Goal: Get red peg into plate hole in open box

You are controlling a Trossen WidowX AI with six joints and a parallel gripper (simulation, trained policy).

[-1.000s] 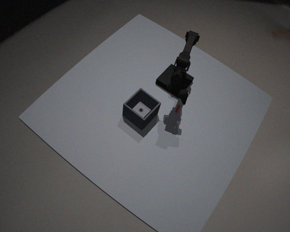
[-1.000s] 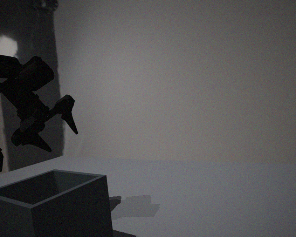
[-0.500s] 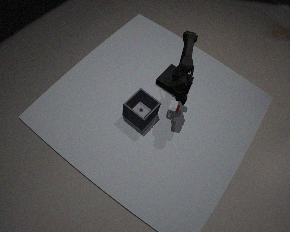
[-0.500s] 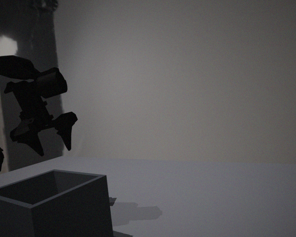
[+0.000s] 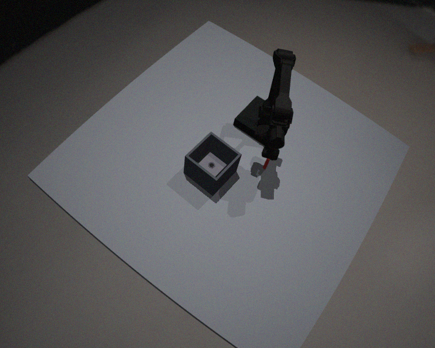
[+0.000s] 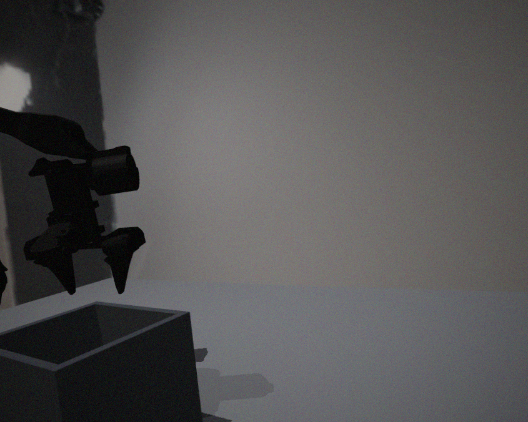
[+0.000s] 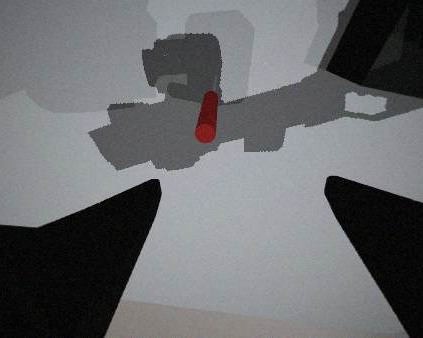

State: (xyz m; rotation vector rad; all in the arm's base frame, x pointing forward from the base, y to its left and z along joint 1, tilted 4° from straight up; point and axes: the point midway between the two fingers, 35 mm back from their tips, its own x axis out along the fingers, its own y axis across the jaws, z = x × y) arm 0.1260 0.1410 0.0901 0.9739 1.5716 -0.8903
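Right now my gripper tip is 20 mm short of the red peg and 80 mm above it. Round my gripper tip: light plate (220 mm ahead, 150 mm to the right, 70 mm below).
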